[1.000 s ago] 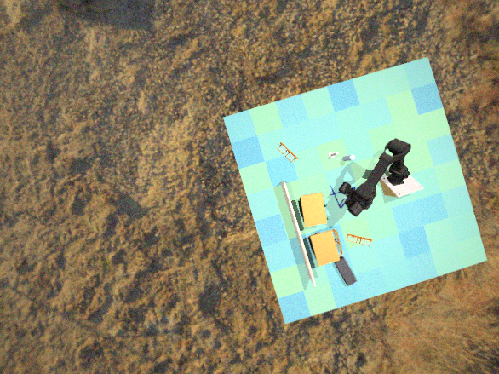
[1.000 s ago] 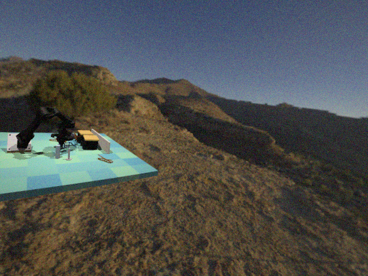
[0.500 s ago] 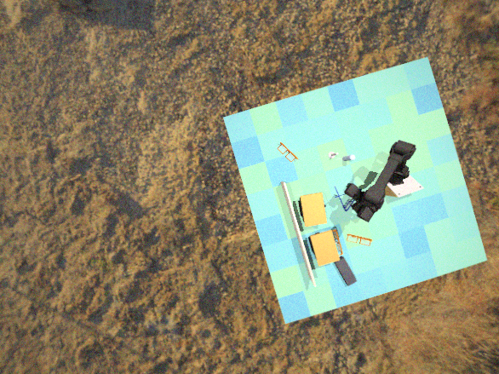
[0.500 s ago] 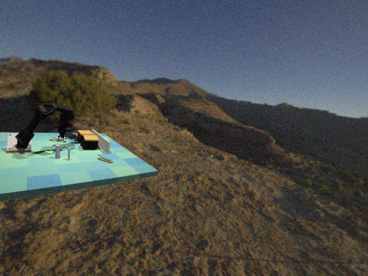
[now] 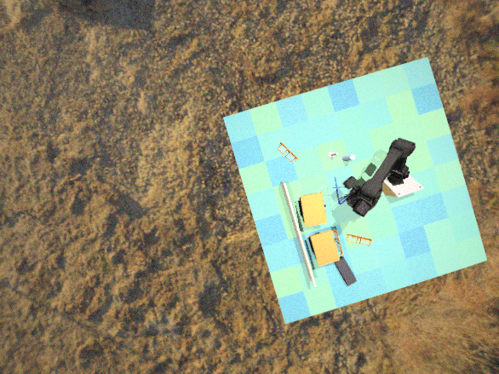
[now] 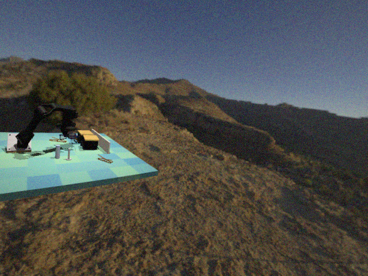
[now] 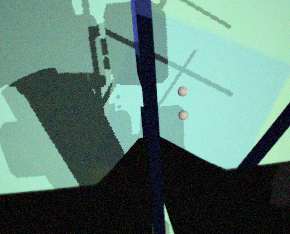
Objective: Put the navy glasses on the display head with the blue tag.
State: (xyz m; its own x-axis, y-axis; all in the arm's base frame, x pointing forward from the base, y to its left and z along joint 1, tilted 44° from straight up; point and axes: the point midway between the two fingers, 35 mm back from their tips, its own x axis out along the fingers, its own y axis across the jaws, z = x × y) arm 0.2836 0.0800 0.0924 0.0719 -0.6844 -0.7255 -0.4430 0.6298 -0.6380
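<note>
Right now the small pin is 1 cm ahead of my gripper tip, 22 cm to the right of it and 9 cm below it. Also, from my gripper tip: dark grey slab: 10 cm ahead, 46 cm to the left, 10 cm below; then long white wall: 33 cm ahead, 16 cm to the left, 6 cm below.
</note>
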